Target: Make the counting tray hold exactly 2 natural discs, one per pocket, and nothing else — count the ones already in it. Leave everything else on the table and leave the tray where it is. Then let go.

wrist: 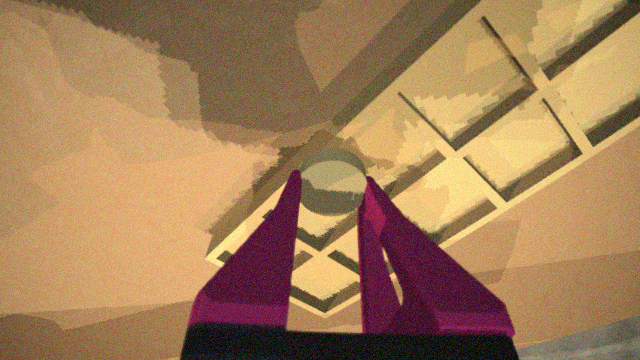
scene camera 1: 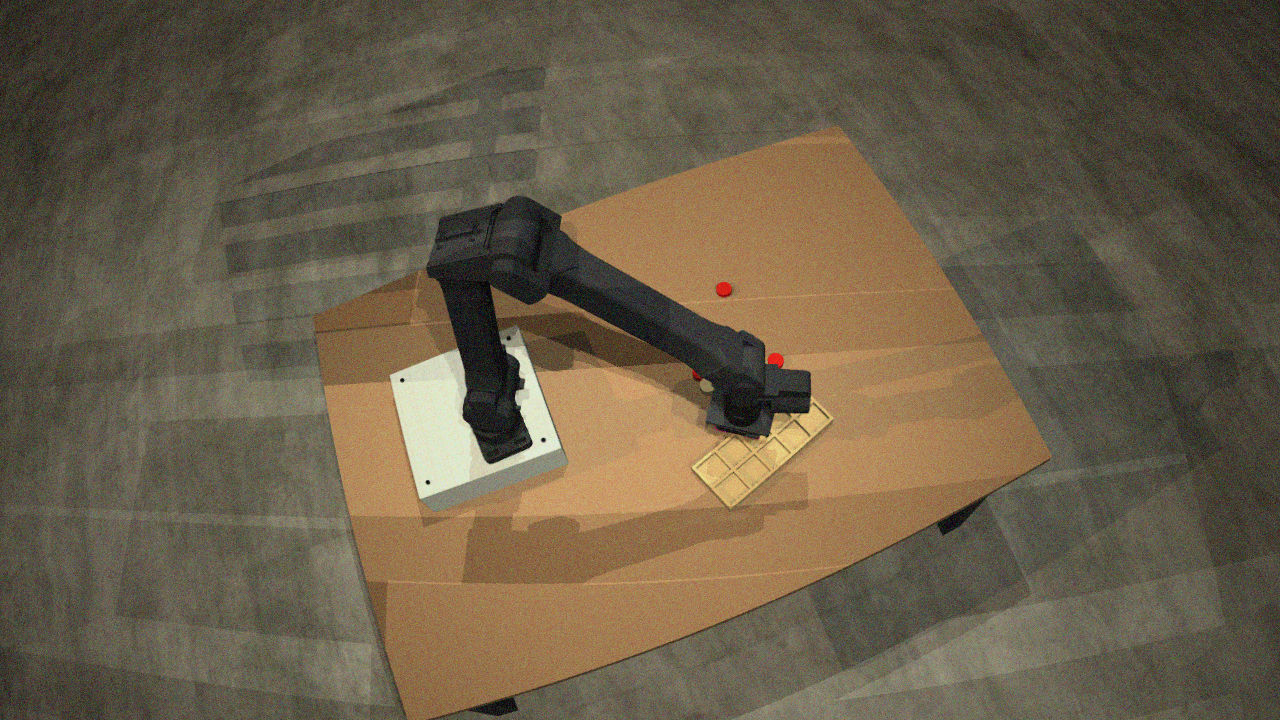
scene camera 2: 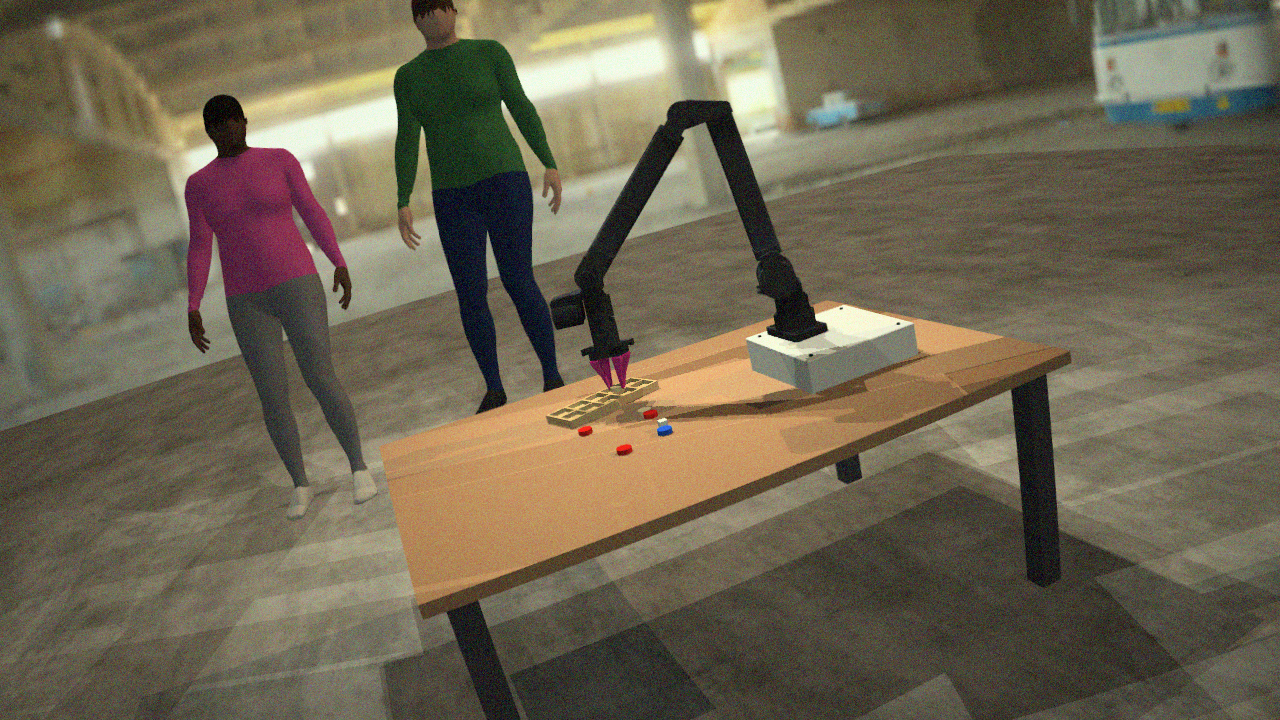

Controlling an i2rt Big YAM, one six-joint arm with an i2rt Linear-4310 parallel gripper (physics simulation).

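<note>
My gripper (scene camera 2: 615, 387) (wrist: 330, 183) has magenta fingers and is shut on a pale natural disc (wrist: 333, 186). The disc is held above the yellow counting tray (scene camera 1: 754, 462) (scene camera 2: 574, 417) (wrist: 455, 154), over its near-left part in the wrist view. The tray has two rows of square pockets; the ones in plain sight hold no disc, and some are hidden by the fingers, the held disc and the wrist. A pale disc (scene camera 1: 707, 385) lies on the table, partly hidden by the arm. Another pale piece (scene camera 2: 662, 421) lies right behind a blue disc (scene camera 2: 664, 430).
One red disc (scene camera 1: 724, 289) (scene camera 2: 623, 449) lies away from the tray, another (scene camera 1: 775, 360) (scene camera 2: 584, 431) lies nearer it. A third red disc (scene camera 1: 696, 375) (scene camera 2: 650, 413) lies by the pale disc. The arm's white base box (scene camera 1: 438, 429) (scene camera 2: 841, 344) stands on the wooden table (scene camera 1: 626, 537) (scene camera 2: 537, 501).
</note>
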